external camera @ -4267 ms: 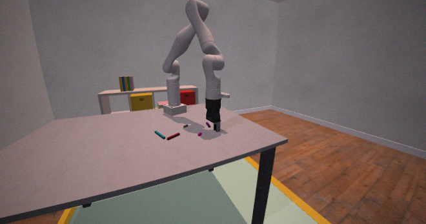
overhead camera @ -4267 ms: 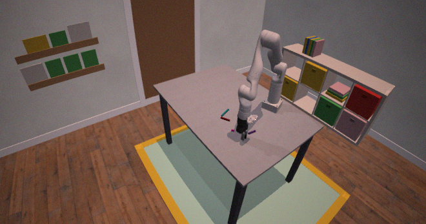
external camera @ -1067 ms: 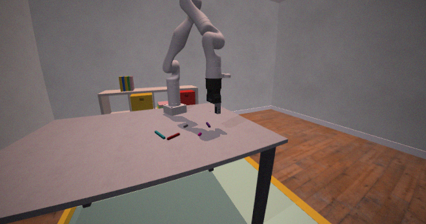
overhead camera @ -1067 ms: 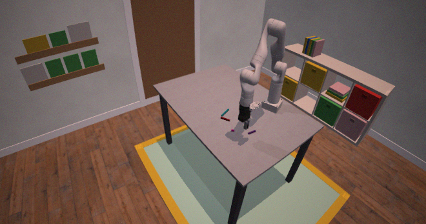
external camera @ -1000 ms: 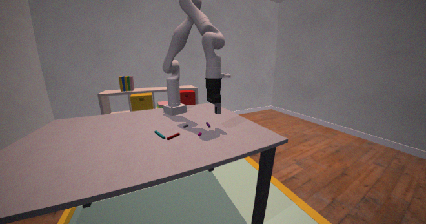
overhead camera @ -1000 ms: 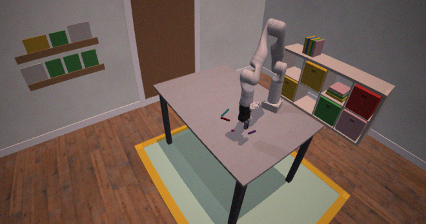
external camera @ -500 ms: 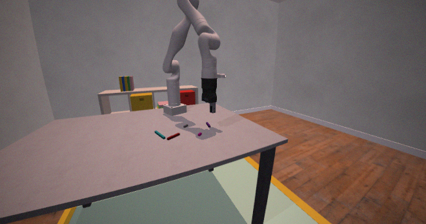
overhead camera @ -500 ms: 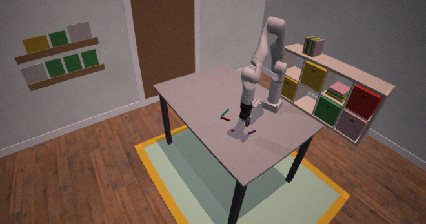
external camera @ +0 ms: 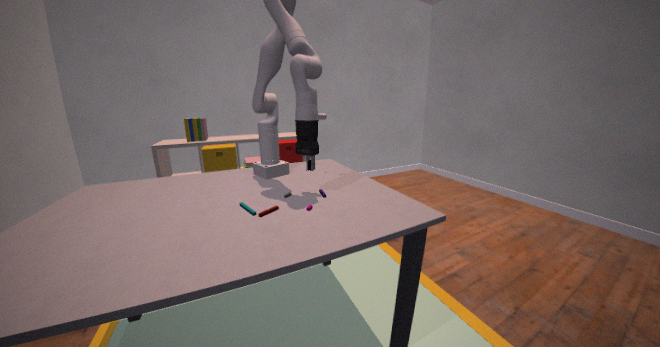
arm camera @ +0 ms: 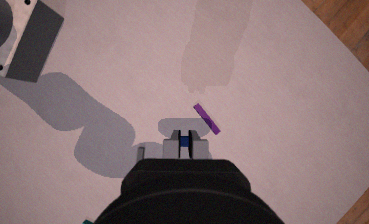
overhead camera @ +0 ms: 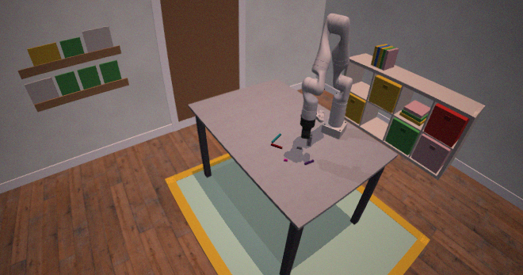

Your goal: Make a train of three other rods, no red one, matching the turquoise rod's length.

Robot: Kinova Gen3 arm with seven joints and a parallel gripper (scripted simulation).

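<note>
Right now my hand is 110 mm above the purple rod, 40 mm to the right of it and 10 mm short of it. Also, from my hand: grey rod (110 mm below, 80 mm to the right, 20 mm behind); blue rod (10 mm below); magenta rod (110 mm below, 110 mm ahead, 50 mm to the right).
</note>
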